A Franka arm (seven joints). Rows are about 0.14 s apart.
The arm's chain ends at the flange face. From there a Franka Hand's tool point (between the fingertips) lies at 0.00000 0.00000 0.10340 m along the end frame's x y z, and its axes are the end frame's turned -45 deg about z.
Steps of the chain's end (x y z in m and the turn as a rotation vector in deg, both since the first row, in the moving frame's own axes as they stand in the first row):
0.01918, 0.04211, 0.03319, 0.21, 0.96, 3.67
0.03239, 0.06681, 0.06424, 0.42, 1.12, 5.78
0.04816, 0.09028, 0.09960, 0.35, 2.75, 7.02
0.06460, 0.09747, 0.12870, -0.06, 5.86, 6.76
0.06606, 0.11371, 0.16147, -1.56, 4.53, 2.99
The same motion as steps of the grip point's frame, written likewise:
-0.01475, 0.04434, 0.03317, -0.53, 0.83, 3.67
-0.02242, 0.07114, 0.06422, -0.49, 1.09, 5.78
-0.02603, 0.10119, 0.09948, -1.70, 2.19, 7.02
-0.01632, 0.12256, 0.12816, -4.19, 4.10, 6.76
-0.03011, 0.13497, 0.16111, -4.31, 2.10, 2.99

